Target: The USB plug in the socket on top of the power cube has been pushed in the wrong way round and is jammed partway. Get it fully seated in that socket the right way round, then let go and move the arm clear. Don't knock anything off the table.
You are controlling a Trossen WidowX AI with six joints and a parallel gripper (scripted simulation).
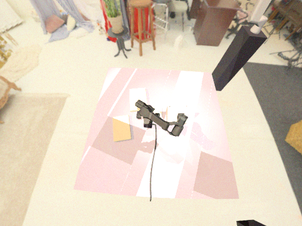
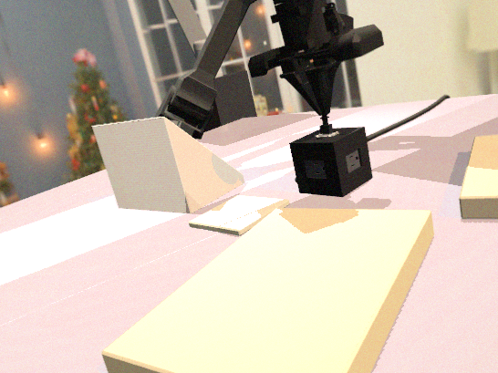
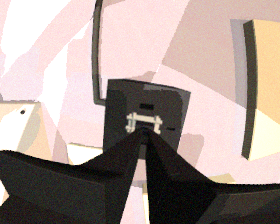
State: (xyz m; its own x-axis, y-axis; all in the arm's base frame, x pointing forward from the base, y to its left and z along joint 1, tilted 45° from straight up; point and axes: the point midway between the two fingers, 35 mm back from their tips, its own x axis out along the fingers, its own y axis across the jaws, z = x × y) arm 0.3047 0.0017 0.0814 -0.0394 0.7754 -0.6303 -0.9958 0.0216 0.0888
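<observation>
The USB plug lies 20 mm below my gripper tip. Also, from my gripper tip: socket: 40 mm below; thin white pad: 130 mm to the right, 100 mm below, 80 mm behind.
</observation>
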